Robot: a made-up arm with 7 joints. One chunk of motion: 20 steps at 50 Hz.
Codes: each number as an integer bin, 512 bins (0 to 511) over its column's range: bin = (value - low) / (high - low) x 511, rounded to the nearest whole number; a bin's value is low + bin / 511 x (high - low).
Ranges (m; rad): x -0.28..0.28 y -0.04..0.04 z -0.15..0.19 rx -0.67..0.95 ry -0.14..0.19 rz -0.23..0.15
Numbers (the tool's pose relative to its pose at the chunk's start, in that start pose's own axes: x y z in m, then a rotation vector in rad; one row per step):
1: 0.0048 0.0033 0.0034 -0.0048 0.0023 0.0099
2: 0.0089 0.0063 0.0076 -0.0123 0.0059 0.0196
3: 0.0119 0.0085 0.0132 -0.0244 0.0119 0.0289
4: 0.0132 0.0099 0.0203 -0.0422 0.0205 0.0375
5: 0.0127 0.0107 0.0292 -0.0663 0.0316 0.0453
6: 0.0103 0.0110 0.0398 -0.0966 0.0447 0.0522
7: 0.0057 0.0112 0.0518 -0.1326 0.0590 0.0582
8: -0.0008 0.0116 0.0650 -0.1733 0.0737 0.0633
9: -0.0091 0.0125 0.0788 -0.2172 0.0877 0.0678
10: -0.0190 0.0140 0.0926 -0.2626 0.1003 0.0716
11: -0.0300 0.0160 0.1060 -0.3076 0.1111 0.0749
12: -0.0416 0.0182 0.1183 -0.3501 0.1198 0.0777
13: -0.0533 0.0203 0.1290 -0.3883 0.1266 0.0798
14: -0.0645 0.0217 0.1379 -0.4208 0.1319 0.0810
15: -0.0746 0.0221 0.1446 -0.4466 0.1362 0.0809
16: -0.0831 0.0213 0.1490 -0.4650 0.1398 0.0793
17: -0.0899 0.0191 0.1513 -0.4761 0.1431 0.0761
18: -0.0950 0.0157 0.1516 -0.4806 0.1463 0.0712
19: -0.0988 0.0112 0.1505 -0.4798 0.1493 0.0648
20: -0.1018 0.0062 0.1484 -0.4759 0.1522 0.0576
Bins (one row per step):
1: 260 277 231 210 220 323
2: 264 296 237 207 226 336
3: 266 310 245 204 235 348
4: 268 319 256 198 249 360
5: 267 324 269 190 266 370
6: 265 326 285 181 286 379
7: 261 327 303 170 308 388
8: 255 330 323 157 331 394
9: 247 335 344 143 353 400
10: 238 345 365 129 372 406
11: 228 358 385 114 389 410
12: 218 372 403 101 402 414
13: 207 385 419 89 413 417
14: 197 394 433 79 421 418
15: 187 397 443 70 428 418
16: 180 392 449 65 433 416
17: 173 378 453 61 438 412
18: 169 356 453 60 443 405
19: 165 327 452 60 448 396
20: 163 295 448 61 452 387

